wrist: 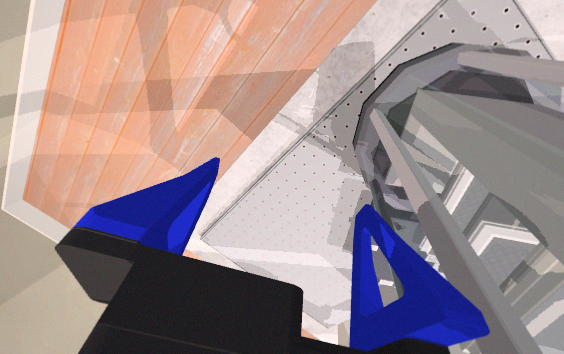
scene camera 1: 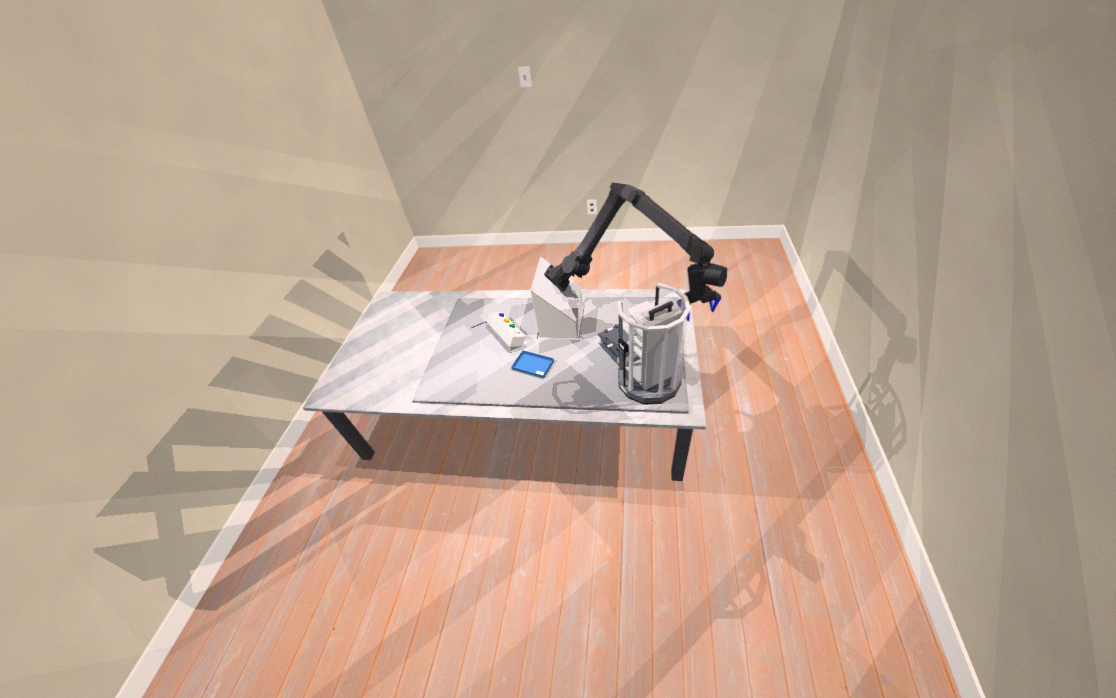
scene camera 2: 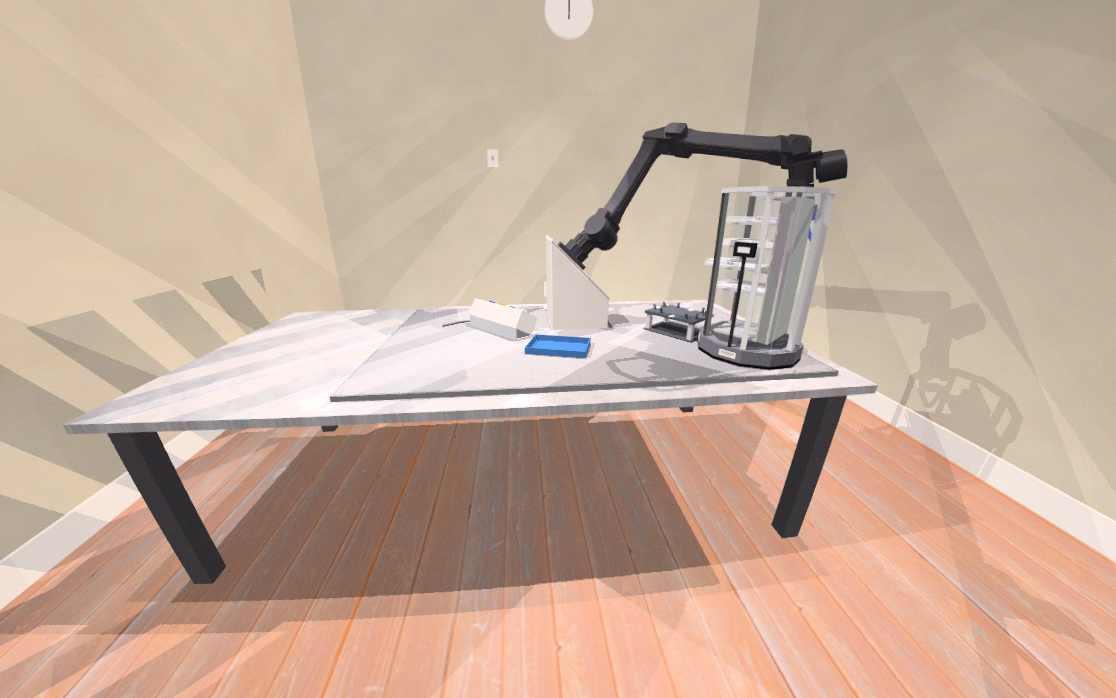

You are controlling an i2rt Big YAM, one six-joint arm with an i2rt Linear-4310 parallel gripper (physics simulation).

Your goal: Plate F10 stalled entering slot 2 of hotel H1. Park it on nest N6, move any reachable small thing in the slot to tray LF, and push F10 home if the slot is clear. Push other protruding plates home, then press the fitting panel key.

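Places are measured from the arm's base along level axes (x down, y ahead, z right), in centimetres.
Pixels of known places: gripper, fingertip midpoint: (wrist: 292,188) (scene camera 1: 700,316); arm's base, origin of the base link: (scene camera 1: 556,279) (scene camera 2: 570,257).
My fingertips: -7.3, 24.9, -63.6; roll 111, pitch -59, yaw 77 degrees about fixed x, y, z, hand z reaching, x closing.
For each thing: its top centre in the pictures, then the offset to it from my fingertips, as dx, dy, dz. "spot": a spot on its surface instead. Level surfaces: height alone.
- Hotel H1, middle of its top: (scene camera 2: 776,180) (scene camera 1: 652,300) -14.9, +11.3, +16.5
- hotel post, surface spot: (wrist: 432,220) spot: -0.8, +5.6, +5.8
- Nest N6, middle of its top: (wrist: 402,263) (scene camera 2: 679,307) (scene camera 1: 619,336) +18.8, -4.0, +30.8
- Blue tray LF, middle of its top: (scene camera 2: 558,342) (scene camera 1: 532,362) +24.7, +11.7, +66.0
- key panel, middle of its top: (scene camera 2: 501,302) (scene camera 1: 504,322) +18.1, -4.2, +83.8
- perforated board, its level: dx +26.4
- black post with a small sign, surface spot: (scene camera 2: 744,249) spot: -0.3, +20.1, +25.5
Hotel H1 (scene camera 1: 660,353) (scene camera 2: 790,271) is a tall cage with a dark base. Several pale plates (scene camera 2: 740,264) show on its levels, some reaching further left; their names cannot be read, and I cannot tell what lies in slot 2. My gripper (scene camera 1: 701,308) (wrist: 292,188) is open and empty, high beside the hotel on its far right side; in the wrist view one finger overlaps a hotel post (wrist: 432,220). Nest N6 (scene camera 1: 610,339) (scene camera 2: 674,314), a dark stand with pegs, bears no plate. Blue tray LF (scene camera 1: 526,373) (scene camera 2: 547,353) is empty. The key panel (scene camera 1: 510,333) (scene camera 2: 500,319) has coloured keys.
The wedge-shaped arm base (scene camera 1: 555,311) (scene camera 2: 576,297) stands between the panel and the nest. A perforated board (scene camera 1: 477,386) (scene camera 2: 460,382) (wrist: 295,200) lies under these things. A black post with a small sign (scene camera 2: 744,249) stands at the hotel's front. The table's right edge is near the hotel.
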